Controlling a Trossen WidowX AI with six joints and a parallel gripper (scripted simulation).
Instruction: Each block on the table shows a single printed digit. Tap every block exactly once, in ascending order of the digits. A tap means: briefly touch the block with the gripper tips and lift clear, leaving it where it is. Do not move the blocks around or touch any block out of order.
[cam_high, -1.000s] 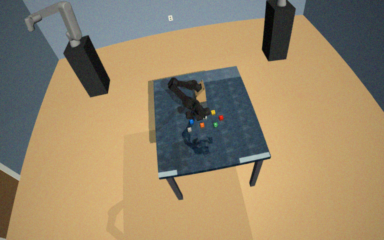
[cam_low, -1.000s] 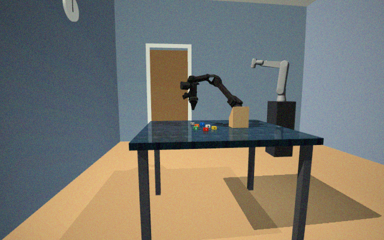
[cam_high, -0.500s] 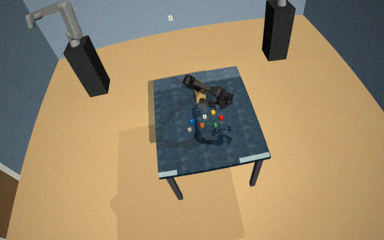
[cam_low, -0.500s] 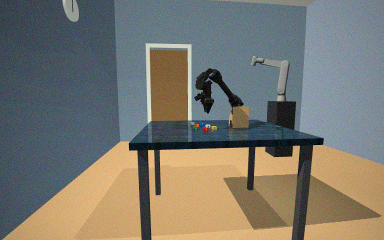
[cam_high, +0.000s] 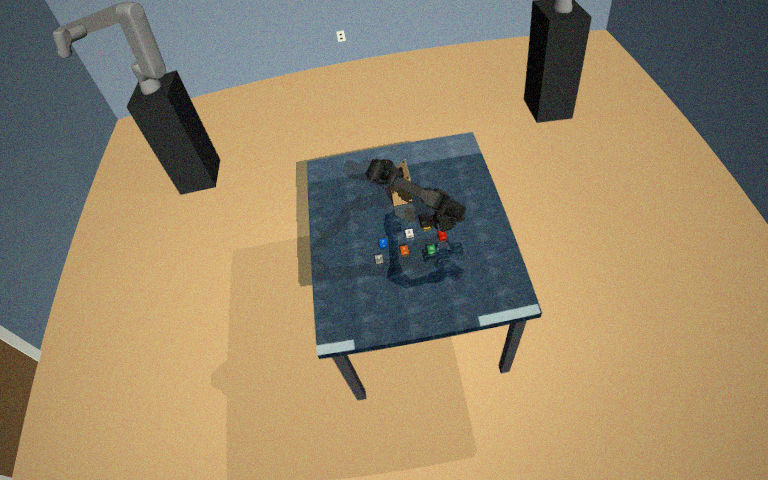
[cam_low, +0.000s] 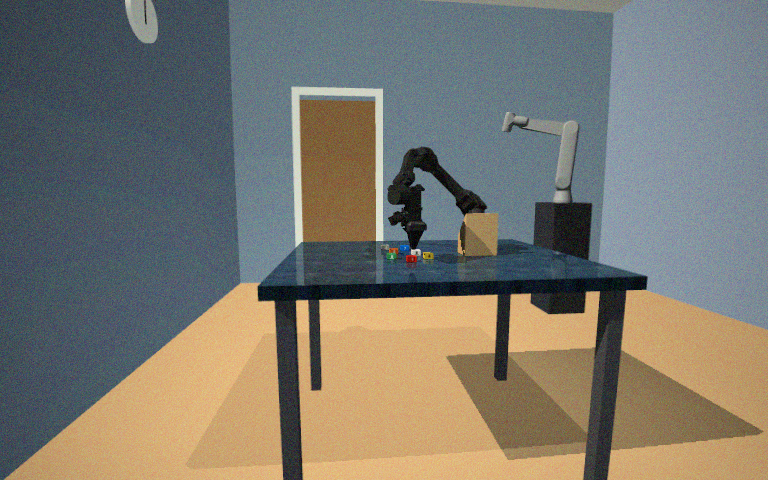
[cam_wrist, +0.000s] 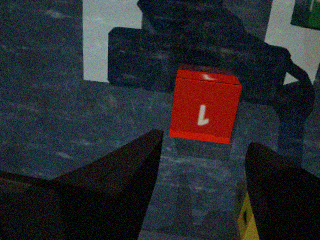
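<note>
My gripper tip is now 3 cm above the red block. Also, from my gripper tip: green block (7 cm ahead, 6 cm to the right, 3 cm below); then white block (3 cm behind, 14 cm to the right, 3 cm below); then yellow block (7 cm behind, 6 cm to the right, 3 cm below).
</note>
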